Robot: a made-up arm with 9 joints.
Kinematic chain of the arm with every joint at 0, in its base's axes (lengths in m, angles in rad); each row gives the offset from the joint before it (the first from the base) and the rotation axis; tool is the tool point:
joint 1: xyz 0 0 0.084 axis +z
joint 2: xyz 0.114 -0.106 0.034 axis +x
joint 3: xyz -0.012 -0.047 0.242 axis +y
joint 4: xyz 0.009 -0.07 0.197 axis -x
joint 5: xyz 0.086 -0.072 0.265 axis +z
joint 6: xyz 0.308 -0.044 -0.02 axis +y
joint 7: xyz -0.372 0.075 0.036 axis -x
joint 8: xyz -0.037 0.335 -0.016 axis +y
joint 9: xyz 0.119 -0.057 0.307 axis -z
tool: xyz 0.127 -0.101 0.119
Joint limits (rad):
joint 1: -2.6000..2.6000
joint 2: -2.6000..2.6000
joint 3: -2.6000..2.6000
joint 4: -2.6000..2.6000
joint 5: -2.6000..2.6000
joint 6: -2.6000..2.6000
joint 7: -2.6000..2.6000
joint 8: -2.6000..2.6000
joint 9: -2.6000..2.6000
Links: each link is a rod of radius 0.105 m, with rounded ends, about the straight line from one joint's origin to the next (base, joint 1, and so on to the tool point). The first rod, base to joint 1, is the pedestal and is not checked.
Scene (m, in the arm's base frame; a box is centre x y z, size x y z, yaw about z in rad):
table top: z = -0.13
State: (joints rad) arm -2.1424 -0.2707 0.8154 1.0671 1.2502 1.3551 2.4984 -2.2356 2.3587
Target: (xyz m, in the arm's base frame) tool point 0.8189 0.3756 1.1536
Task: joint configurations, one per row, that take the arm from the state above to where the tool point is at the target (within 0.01 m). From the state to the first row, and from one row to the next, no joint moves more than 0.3 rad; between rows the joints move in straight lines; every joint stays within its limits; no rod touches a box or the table.
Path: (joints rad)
1: -1.8789 -0.3329 0.5218 0.9690 1.1875 1.3214 2.4872 -2.1416 2.3617
2: -1.6154 -0.3951 0.2281 0.8709 1.1249 1.2878 2.4759 -2.0476 2.3648
3: -1.3519 -0.4573 -0.0655 0.7728 1.0622 1.2541 2.4647 -1.9536 2.3678
4: -1.0884 -0.5195 -0.3591 0.6747 0.9996 1.2205 2.4535 -1.8596 2.3708

